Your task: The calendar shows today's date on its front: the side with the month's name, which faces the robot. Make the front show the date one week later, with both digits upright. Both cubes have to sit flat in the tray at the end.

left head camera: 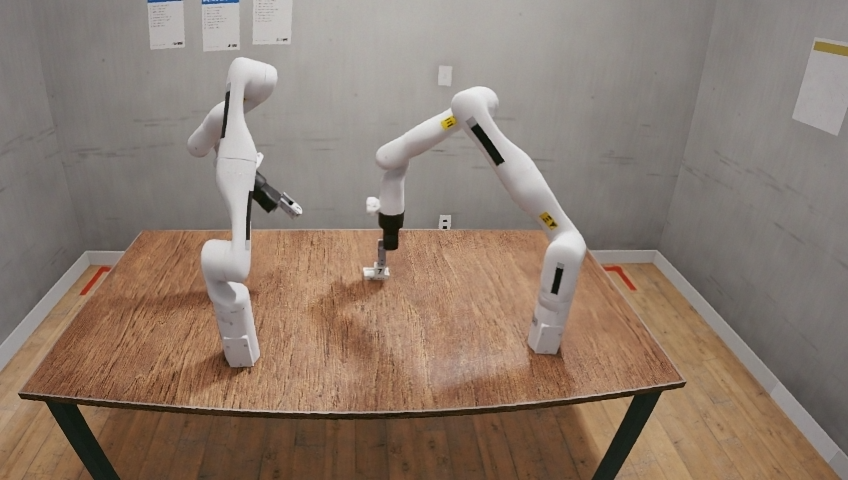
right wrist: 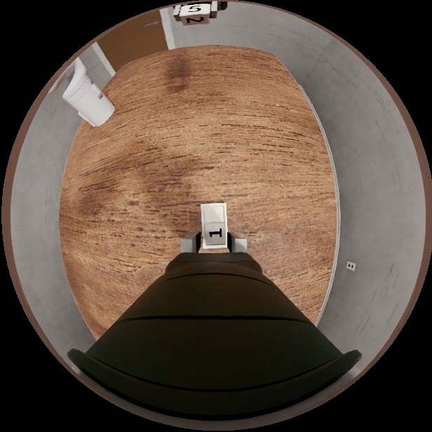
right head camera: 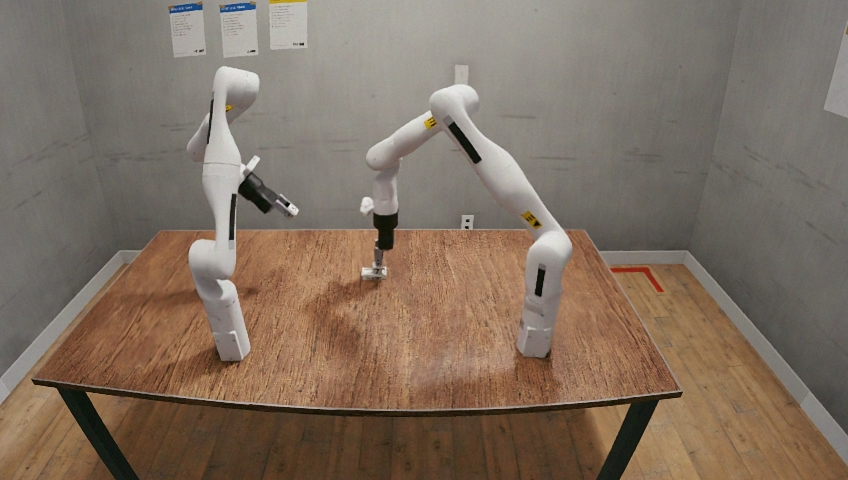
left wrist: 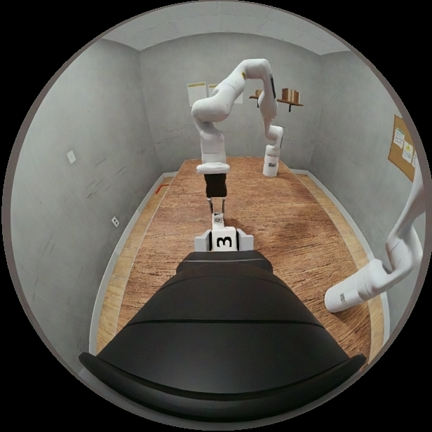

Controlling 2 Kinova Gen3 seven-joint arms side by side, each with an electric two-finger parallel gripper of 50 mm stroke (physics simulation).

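The white tray (left head camera: 367,277) (right head camera: 365,277) (right wrist: 202,215) lies on the table. One white cube (left head camera: 379,271) (right head camera: 376,272) (left wrist: 218,219) (right wrist: 215,235) is at its right end in the head views, showing 7 toward the robot, with 1 on top and 0 on a side. The month's name is too small to read. My right gripper (left head camera: 381,266) (right head camera: 378,267) (left wrist: 217,210) points down, open, at this cube, its fingertips on either side of the cube's top. My left gripper (left head camera: 295,209) (right head camera: 290,209) (left wrist: 223,236) is shut on the other white cube (left wrist: 224,239) (right wrist: 195,19) in the air; 3, 5 and 2 show on it.
The brown table (left head camera: 464,309) (right head camera: 464,309) carries both arm bases. The left arm's held cube hangs high to the left of the tray in the head views. The right forearm comes down over the tray. Grey walls stand behind and beside the table.
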